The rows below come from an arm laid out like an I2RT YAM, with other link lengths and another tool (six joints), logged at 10 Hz.
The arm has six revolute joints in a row. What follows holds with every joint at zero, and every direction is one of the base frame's.
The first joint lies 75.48 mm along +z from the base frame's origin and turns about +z.
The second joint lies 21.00 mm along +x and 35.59 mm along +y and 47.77 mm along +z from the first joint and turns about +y.
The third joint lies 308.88 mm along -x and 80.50 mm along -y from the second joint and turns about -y.
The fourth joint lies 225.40 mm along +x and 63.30 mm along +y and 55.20 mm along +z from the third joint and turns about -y.
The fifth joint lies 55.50 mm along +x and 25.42 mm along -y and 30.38 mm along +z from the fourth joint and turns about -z.
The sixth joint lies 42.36 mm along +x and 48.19 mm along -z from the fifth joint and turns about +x.
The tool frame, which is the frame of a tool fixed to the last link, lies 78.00 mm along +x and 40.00 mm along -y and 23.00 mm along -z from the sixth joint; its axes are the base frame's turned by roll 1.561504, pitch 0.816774 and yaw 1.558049 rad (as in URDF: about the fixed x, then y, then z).
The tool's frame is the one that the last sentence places.
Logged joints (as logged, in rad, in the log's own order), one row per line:
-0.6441, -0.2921, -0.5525, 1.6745, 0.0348, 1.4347
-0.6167, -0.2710, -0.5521, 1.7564, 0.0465, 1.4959
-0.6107, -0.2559, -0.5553, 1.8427, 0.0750, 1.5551
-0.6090, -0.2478, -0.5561, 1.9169, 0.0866, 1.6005
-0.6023, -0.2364, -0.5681, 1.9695, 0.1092, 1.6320
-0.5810, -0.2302, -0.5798, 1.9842, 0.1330, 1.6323
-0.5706, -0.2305, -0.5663, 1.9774, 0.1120, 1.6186
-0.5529, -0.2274, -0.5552, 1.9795, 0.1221, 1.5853
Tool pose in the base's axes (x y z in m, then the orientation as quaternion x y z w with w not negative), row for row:
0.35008, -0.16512, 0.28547, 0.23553, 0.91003, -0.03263, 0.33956
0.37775, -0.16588, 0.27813, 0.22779, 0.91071, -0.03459, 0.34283
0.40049, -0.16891, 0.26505, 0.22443, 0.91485, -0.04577, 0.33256
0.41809, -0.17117, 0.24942, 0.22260, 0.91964, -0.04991, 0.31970
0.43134, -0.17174, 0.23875, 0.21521, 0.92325, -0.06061, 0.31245
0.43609, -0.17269, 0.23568, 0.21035, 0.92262, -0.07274, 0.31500
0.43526, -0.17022, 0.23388, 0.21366, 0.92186, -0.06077, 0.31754
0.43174, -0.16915, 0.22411, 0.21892, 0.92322, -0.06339, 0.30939
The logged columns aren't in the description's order. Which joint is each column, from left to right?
Columns, left to right: joint 4, joint 1, joint 6, joint 2, joint 5, joint 3.
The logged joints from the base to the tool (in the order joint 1, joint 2, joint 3, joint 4, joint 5, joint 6), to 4 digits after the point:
-0.2921, 1.6745, 1.4347, -0.6441, 0.0348, -0.5525
-0.2710, 1.7564, 1.4959, -0.6167, 0.0465, -0.5521
-0.2559, 1.8427, 1.5551, -0.6107, 0.0750, -0.5553
-0.2478, 1.9169, 1.6005, -0.6090, 0.0866, -0.5561
-0.2364, 1.9695, 1.6320, -0.6023, 0.1092, -0.5681
-0.2302, 1.9842, 1.6323, -0.5810, 0.1330, -0.5798
-0.2305, 1.9774, 1.6186, -0.5706, 0.1120, -0.5663
-0.2274, 1.9795, 1.5853, -0.5529, 0.1221, -0.5552

